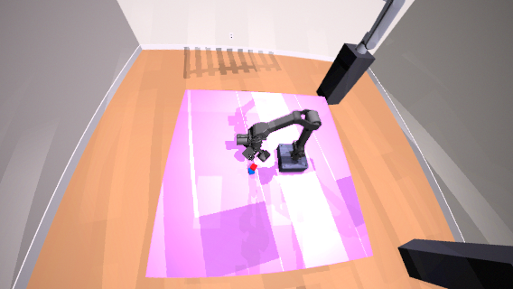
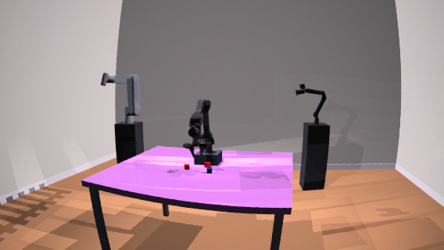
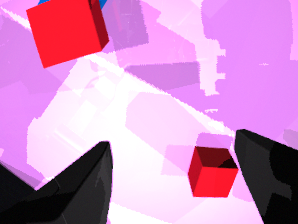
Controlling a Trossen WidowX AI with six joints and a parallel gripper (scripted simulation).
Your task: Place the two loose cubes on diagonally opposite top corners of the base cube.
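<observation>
My gripper tip is now 80 mm to the right of the blue base cube, 80 mm above it and 20 mm short of it.
</observation>
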